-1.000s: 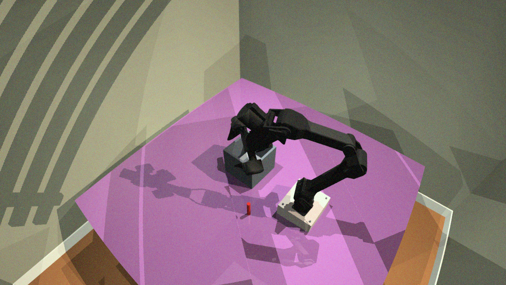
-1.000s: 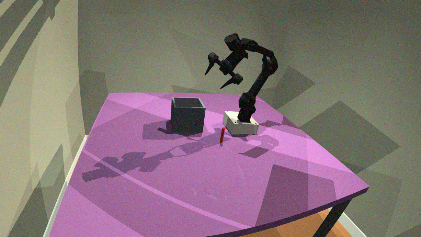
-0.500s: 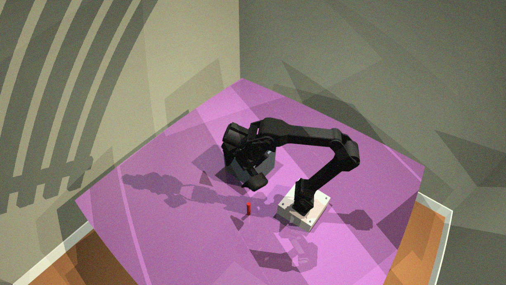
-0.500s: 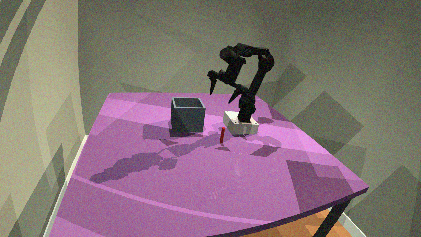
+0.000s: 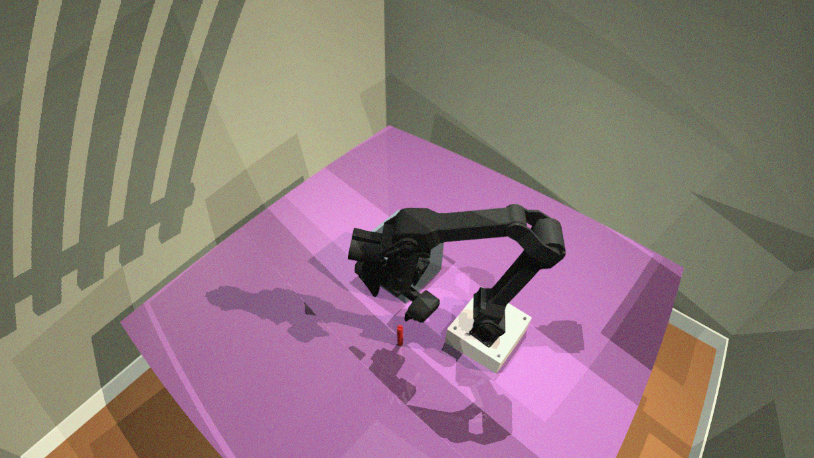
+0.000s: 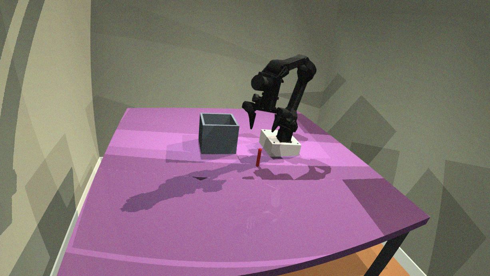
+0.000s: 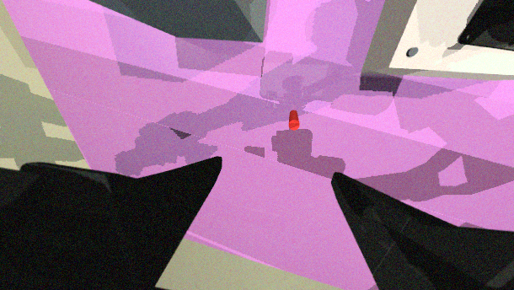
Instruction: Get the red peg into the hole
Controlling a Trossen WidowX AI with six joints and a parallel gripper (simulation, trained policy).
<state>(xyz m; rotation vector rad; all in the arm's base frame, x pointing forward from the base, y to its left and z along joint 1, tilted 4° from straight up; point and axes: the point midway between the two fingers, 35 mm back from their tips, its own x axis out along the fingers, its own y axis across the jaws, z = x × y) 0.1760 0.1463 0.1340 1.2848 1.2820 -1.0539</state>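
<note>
My gripper tip is now 13 cm above the red peg, 2 cm to the left of it and 1 cm past it. Also, from my gripper tip: pale plate (19 cm to the right, 15 cm ahead, 12 cm below).
</note>
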